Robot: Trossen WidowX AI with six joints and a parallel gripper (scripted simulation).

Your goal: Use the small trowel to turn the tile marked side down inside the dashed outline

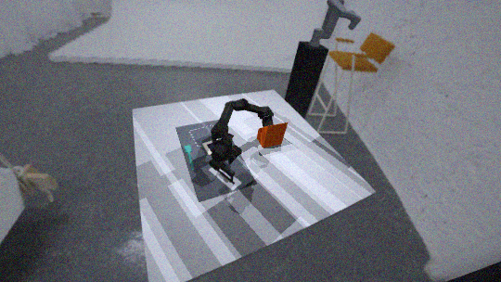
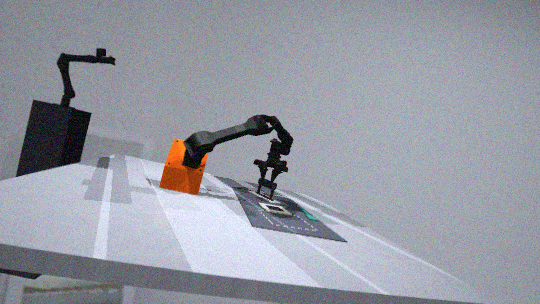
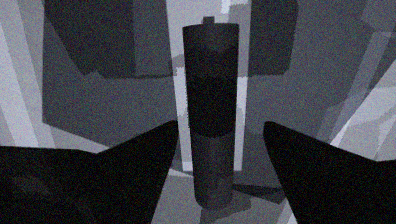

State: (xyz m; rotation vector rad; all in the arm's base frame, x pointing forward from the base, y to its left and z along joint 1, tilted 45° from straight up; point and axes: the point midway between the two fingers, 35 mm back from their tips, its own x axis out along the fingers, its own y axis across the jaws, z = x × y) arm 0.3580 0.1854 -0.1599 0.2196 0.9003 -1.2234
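The dark mat is 4 cm ahead of my gripper tip, 20 cm to the right of it and 10 cm below it. The rest, counted from my gripper tip: teal trowel (18 cm ahead, 21 cm to the right, 7 cm below); tile (2 cm ahead, 25 cm to the right, 7 cm below).
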